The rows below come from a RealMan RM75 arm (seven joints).
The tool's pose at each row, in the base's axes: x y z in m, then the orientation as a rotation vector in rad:
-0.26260, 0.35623, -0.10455, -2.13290, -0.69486, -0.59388
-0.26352, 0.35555, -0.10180, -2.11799, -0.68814, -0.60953
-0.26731, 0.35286, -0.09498, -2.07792, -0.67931, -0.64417
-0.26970, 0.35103, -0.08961, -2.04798, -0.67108, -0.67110
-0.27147, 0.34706, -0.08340, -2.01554, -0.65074, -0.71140
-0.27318, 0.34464, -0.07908, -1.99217, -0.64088, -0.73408
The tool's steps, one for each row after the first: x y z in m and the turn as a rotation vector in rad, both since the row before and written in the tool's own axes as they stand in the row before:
0.00082, -0.00173, -0.00228, 0.00737, 0.01773, -0.00167
0.00078, -0.00479, -0.00667, 0.02222, 0.03975, -0.00864
0.00135, -0.00363, -0.00478, 0.01576, 0.03111, -0.00594
0.00207, -0.00271, -0.00677, 0.01170, 0.04508, -0.00300
0.00138, -0.00242, -0.00444, 0.01084, 0.02685, -0.00311

